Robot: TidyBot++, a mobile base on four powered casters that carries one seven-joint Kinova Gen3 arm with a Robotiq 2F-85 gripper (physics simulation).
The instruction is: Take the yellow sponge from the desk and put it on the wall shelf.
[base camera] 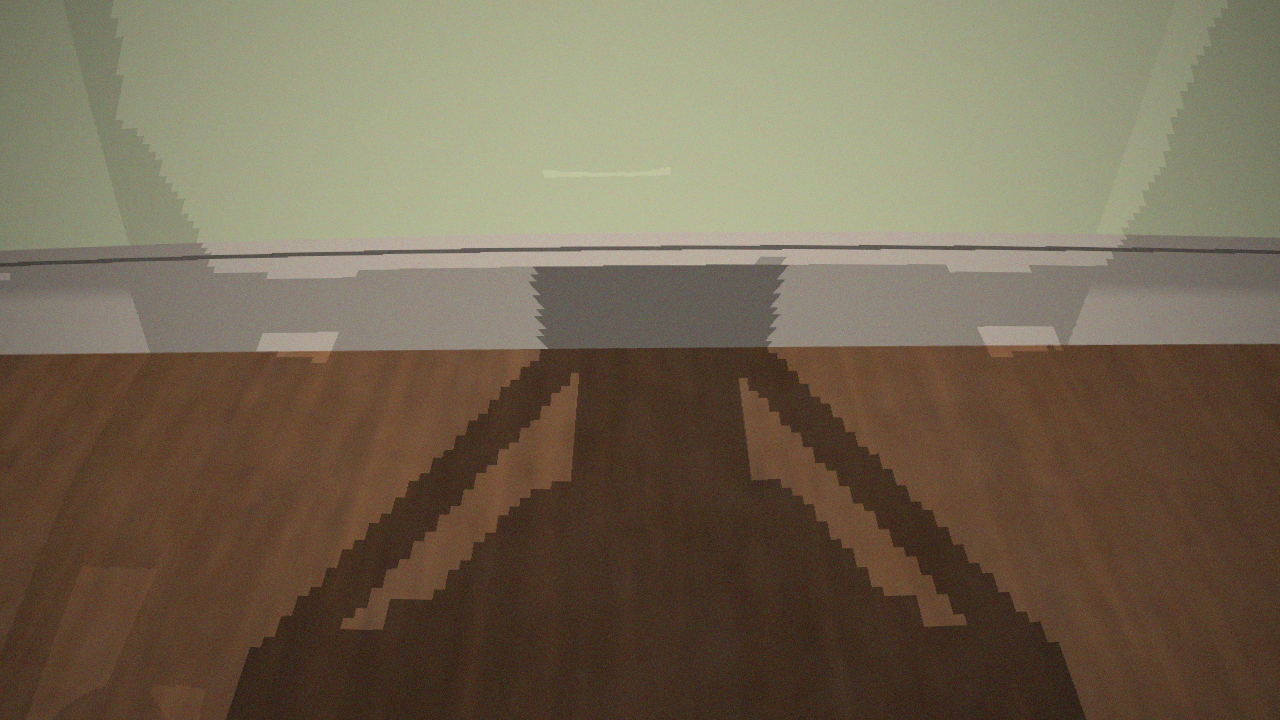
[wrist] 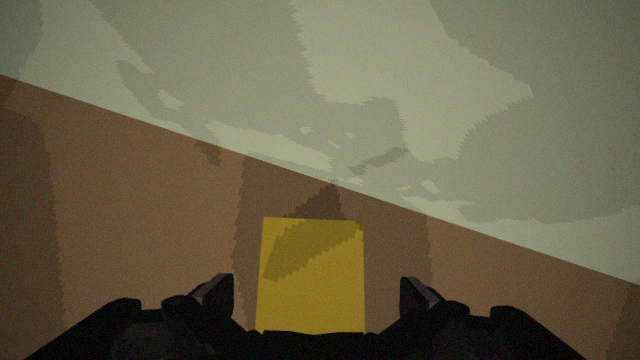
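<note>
The yellow sponge point(wrist: 312, 257) lies flat on the brown wooden wall shelf point(wrist: 145, 200) in the wrist view, close to the wall behind it. My gripper point(wrist: 316, 294) is open, with one finger to each side of the sponge and a visible gap between each finger and the sponge. The near end of the sponge is hidden behind the gripper's dark body. A shadow crosses the far part of the sponge. The sponge, the shelf and the gripper do not show in the base camera view.
The pale green wall point(wrist: 360, 50) point(base camera: 608, 98) meets the shelf's back edge at a slant in the wrist view. In the base camera view it rises above a light baseboard point(base camera: 429, 308) and the brown wooden floor point(base camera: 1118, 501), which carries a large dark shadow.
</note>
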